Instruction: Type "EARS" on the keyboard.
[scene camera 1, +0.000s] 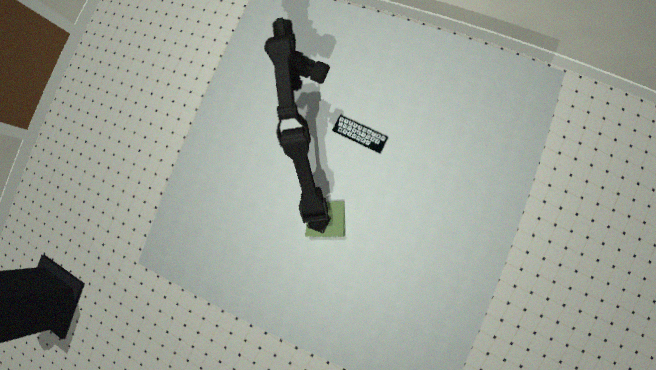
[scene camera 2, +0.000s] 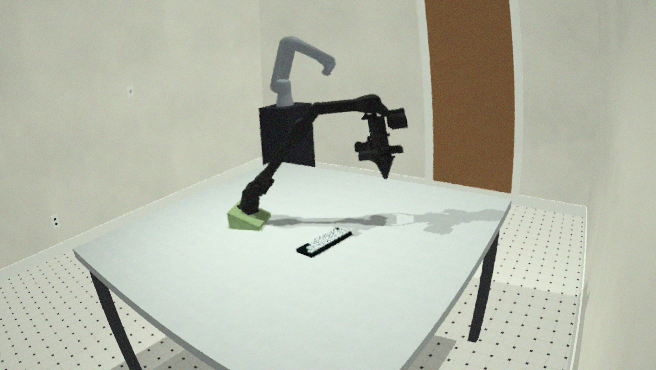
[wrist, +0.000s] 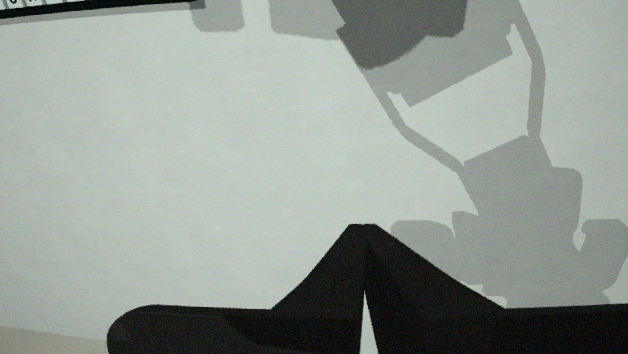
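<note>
A small black keyboard with white keys lies flat on the table. In the wrist view part of the keyboard's edge shows at the top left, with a few keys cut off by the frame. My gripper is shut with nothing between its fingertips. It points down and hangs high above the table, off to the side of the keyboard, not touching it. In scene camera 1 the fingertips are hidden under the arm. The key letters are too small to read in the scene views.
The table carries the green base block under my arm. The arm's shadow falls across the table beside the keyboard. A grey arm on a black pedestal stands beyond the table.
</note>
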